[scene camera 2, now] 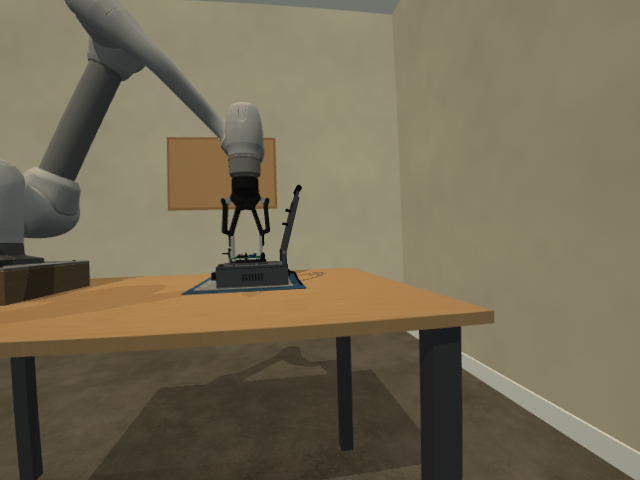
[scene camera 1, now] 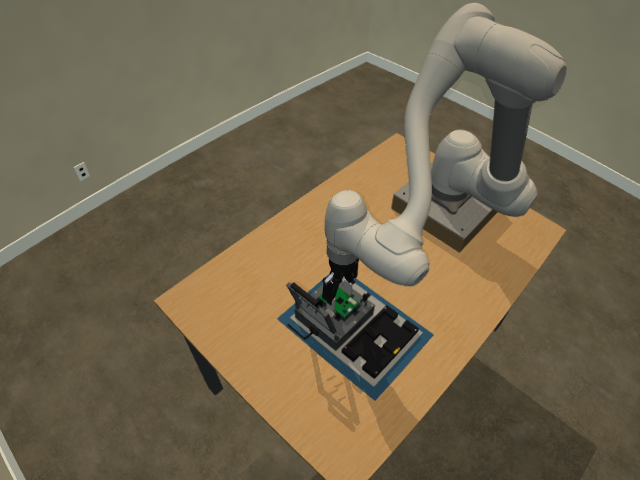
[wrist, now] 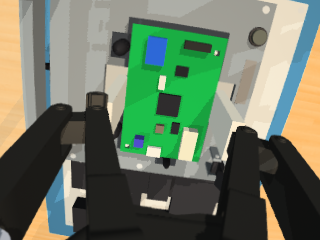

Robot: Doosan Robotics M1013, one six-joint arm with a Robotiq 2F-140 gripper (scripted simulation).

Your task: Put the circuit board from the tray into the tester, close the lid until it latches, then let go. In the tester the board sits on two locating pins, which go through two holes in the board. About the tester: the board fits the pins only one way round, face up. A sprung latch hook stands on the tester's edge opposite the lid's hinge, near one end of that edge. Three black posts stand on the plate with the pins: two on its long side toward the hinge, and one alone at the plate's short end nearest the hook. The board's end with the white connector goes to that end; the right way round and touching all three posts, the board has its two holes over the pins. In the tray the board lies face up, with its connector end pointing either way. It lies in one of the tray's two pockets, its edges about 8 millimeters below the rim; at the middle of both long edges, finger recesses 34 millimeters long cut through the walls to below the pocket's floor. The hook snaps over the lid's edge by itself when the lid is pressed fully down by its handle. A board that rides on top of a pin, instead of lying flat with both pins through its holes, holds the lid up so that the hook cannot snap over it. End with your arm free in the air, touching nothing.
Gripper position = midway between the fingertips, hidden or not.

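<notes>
Scene camera 2 shows the gripper [scene camera 2: 247, 258]. In scene camera 1 the gripper [scene camera 1: 338, 300] appears along with a tester lid [scene camera 1: 319, 314], while the wrist view has the gripper [wrist: 169, 97] and a green circuit board [wrist: 173, 75].
</notes>
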